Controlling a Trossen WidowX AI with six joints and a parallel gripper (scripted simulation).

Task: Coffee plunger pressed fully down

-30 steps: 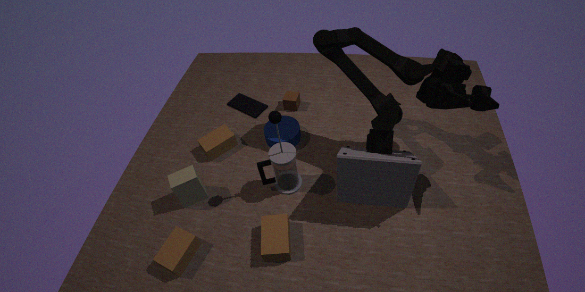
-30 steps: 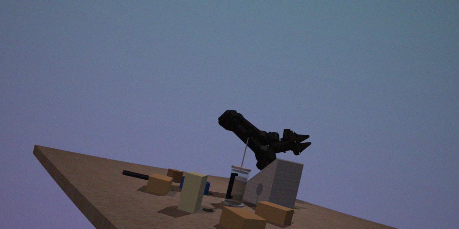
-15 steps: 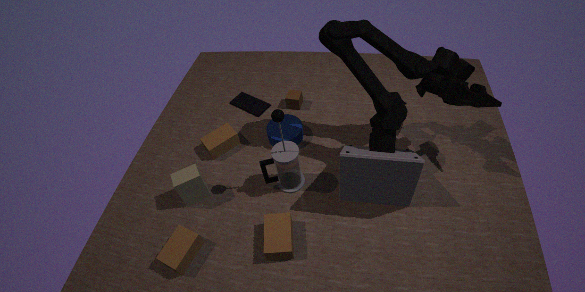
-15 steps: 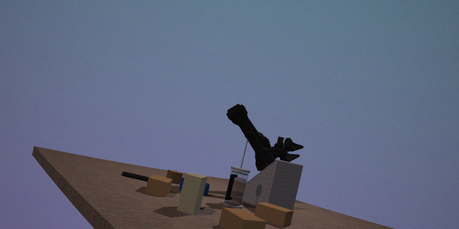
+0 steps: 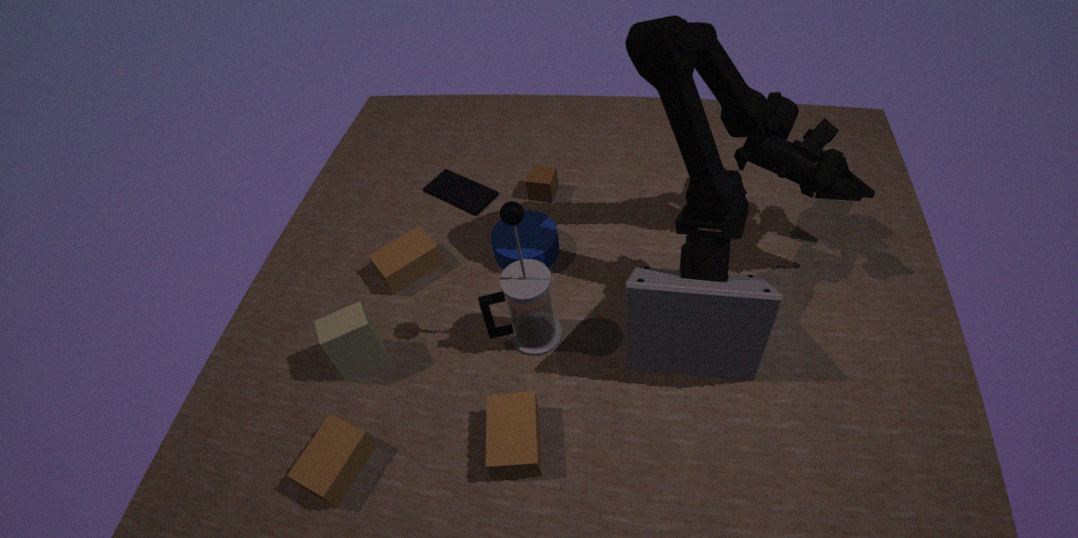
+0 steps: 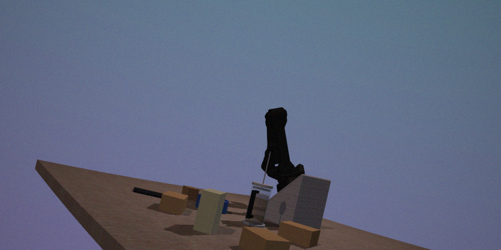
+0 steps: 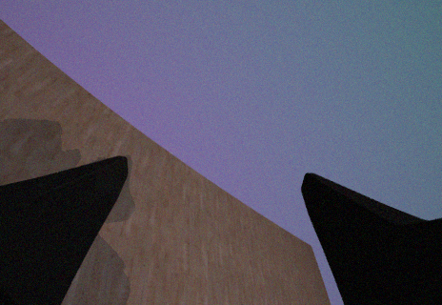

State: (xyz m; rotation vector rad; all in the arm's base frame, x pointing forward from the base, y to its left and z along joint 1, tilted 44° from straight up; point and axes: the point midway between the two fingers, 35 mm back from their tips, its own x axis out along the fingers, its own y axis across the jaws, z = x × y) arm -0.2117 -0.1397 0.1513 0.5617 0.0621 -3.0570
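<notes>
Now: the glass coffee press 510 mm ahead of my gripper tip, 280 mm to the left of it and 20 mm below it. From my gripper tip the other things lie so: blue cylinder: 570 mm ahead, 100 mm to the left, 130 mm below; then flat black slab: 760 mm ahead, 30 mm to the right, 150 mm below.
</notes>
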